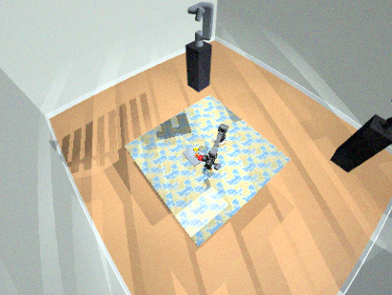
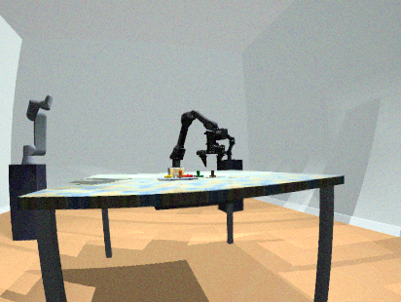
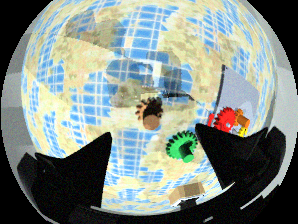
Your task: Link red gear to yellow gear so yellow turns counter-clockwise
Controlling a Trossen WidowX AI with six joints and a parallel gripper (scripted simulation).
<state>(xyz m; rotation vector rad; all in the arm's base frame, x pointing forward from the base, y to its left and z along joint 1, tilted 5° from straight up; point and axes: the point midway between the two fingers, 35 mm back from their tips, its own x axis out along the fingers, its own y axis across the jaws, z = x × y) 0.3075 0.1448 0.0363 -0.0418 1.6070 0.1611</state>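
My gripper tip is now 5 cm above the brown gear. From my gripper tip the other things lie so: green gear (7 cm behind, 7 cm to the right, 5 cm below); orange gear (20 cm to the right, 4 cm below); red gear (1 cm behind, 15 cm to the right, 5 cm below).
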